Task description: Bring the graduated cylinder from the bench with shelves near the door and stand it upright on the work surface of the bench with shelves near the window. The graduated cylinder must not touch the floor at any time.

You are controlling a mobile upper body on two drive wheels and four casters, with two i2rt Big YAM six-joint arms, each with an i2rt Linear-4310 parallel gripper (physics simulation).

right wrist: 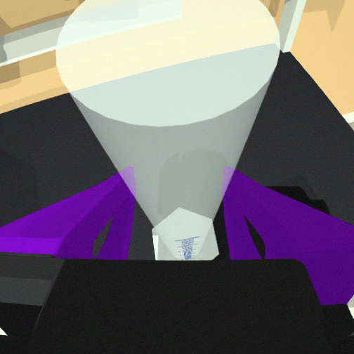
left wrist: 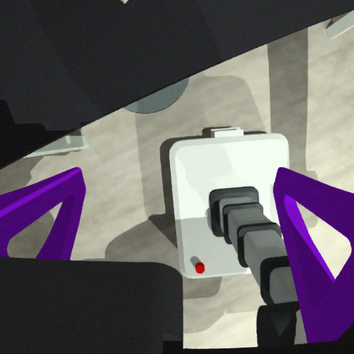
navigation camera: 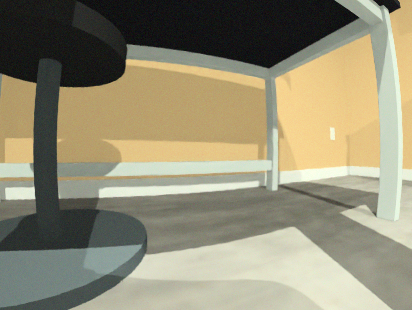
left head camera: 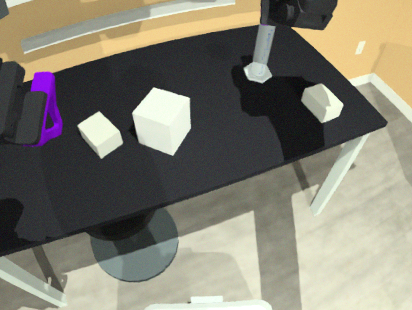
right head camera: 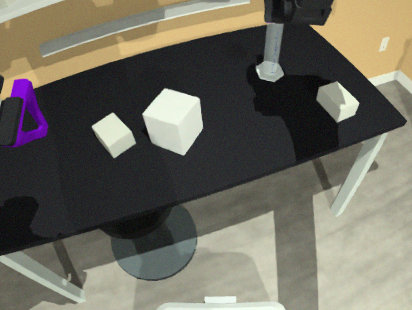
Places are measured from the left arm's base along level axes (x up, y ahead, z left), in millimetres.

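Pixels of known places: left gripper, fingertip midpoint: (left head camera: pixel 25 128) (right head camera: pixel 16 130); right gripper, fingertip midpoint: (left head camera: pixel 270 12).
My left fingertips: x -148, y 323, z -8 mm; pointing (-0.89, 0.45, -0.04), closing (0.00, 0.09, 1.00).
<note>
For each thing: its top centre in the pictures, then the offset to it from my left fingertips. "spot": a spot on its surface instead. Level surfaces: height alone.
- clear graduated cylinder, surface spot: (right head camera: pixel 272 47) (left head camera: pixel 263 49) spot: dy +527, dx -255, dz -396 mm
- black bench top, its level: dx -500 mm
- large white cube, middle of its top: (left head camera: pixel 160 105) (right head camera: pixel 170 105) dy +418, dx -370, dz -101 mm
- small block, middle of its top: (left head camera: pixel 97 128) (right head camera: pixel 110 128) dy +409, dx -442, dz +104 mm
The clear graduated cylinder (left head camera: pixel 263 47) (right head camera: pixel 272 47) (right wrist: pixel 170 145), with a pale hexagonal base and blue marks, is close to upright over the far right part of the black bench top (left head camera: pixel 215 155) (right head camera: pixel 225 155). My right gripper (left head camera: pixel 265 24) (right head camera: pixel 272 23) (right wrist: pixel 178 177) is shut on its upper part, with a purple finger on each side. In the head views its fingers are mostly hidden. How far the base is from the bench top is hard to judge. My left gripper (left head camera: pixel 47 110) (right head camera: pixel 35 107) (left wrist: pixel 178 177) is open, with nothing between its fingers, by the bench's left part.
A large white cube (left head camera: pixel 162 120) (right head camera: pixel 172 120) and a small block (left head camera: pixel 100 135) (right head camera: pixel 113 135) stand left of the cylinder. Another block (left head camera: pixel 322 102) (right head camera: pixel 337 101) stands near the bench's right edge. A round stool (navigation camera: pixel 47 140) is under the bench, and pale legs (navigation camera: pixel 387 125) carry the bench.
</note>
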